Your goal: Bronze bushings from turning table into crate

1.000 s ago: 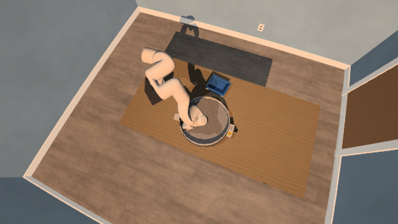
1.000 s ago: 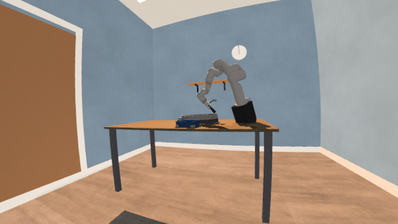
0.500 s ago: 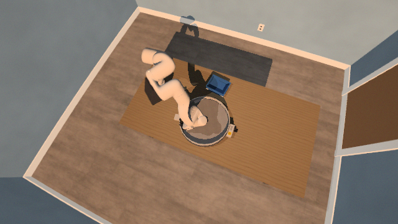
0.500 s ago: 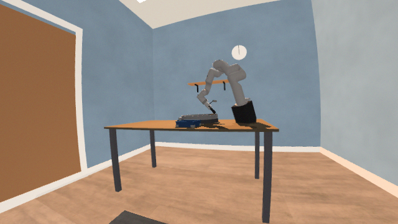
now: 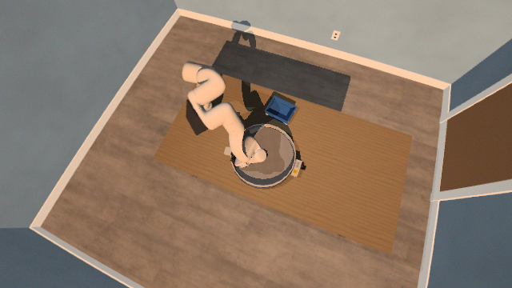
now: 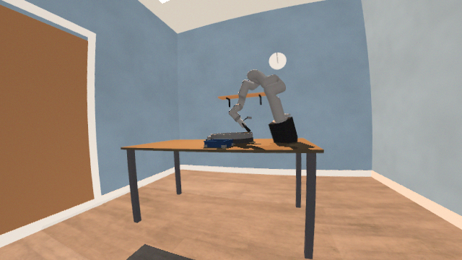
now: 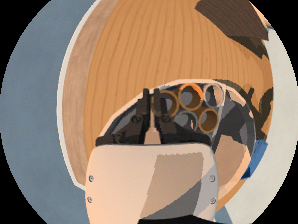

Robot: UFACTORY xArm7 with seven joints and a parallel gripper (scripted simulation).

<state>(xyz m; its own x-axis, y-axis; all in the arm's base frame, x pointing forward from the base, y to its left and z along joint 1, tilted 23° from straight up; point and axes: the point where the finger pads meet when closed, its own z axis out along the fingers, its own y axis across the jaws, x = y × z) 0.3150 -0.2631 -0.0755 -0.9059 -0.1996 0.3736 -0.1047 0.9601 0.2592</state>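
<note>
Right now my hand is 19 cm short of the blue crate, 46 cm to the right of it and 8 cm above it. Round my hand: round grey turning table: 16 cm ahead, 10 cm to the left, 6 cm below.
</note>
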